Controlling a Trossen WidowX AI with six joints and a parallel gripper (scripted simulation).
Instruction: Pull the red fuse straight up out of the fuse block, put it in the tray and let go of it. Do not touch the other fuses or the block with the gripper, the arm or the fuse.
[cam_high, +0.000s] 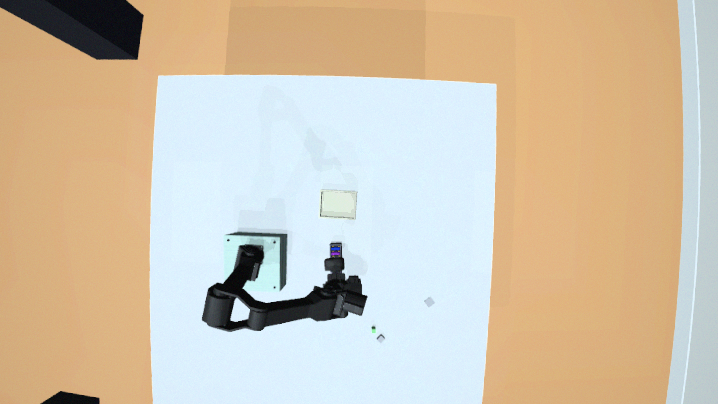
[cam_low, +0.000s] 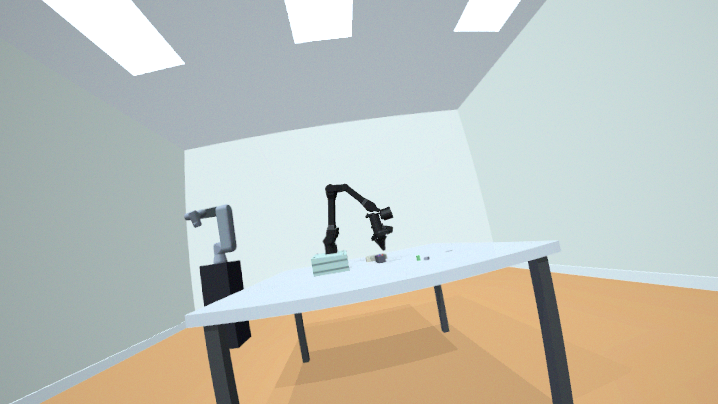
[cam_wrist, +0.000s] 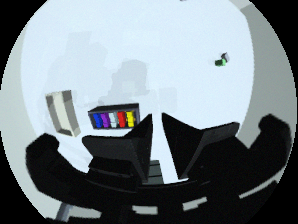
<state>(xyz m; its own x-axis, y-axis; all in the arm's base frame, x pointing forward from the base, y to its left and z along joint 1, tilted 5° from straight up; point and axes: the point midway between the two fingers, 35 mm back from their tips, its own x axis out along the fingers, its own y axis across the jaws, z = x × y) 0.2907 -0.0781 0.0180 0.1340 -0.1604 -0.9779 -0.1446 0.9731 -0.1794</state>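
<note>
My gripper tip is now 6 cm to the right of the red fuse, 4 cm above it and 2 cm past it. From my gripper tip the other things lie so: green piece 18 cm to the right, 13 cm ahead, 6 cm below; cream tray 27 cm to the left, 6 cm below, 3 cm behind.
</note>
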